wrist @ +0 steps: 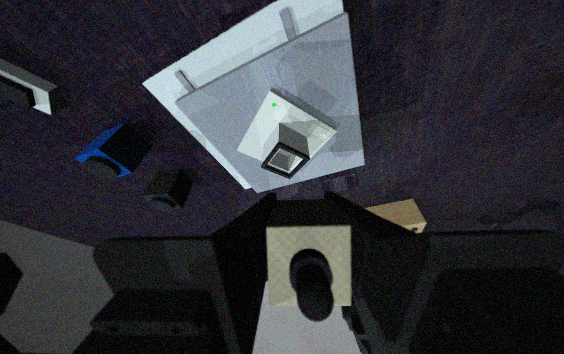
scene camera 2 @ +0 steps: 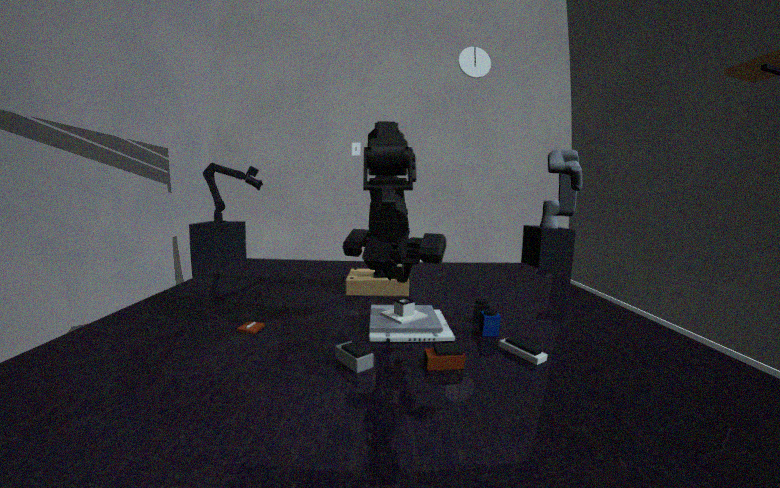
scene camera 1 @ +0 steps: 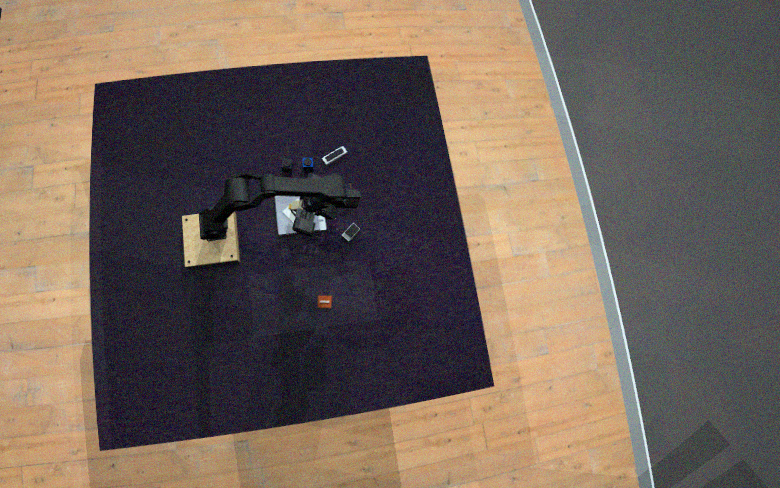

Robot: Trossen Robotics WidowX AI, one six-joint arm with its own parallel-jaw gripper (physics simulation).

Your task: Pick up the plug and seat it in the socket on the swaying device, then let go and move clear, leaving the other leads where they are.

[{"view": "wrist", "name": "gripper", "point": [300, 198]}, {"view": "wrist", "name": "blue block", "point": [116, 152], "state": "on the table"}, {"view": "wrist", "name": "black block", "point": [168, 189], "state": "on the table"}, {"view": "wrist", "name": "grey device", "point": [291, 114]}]
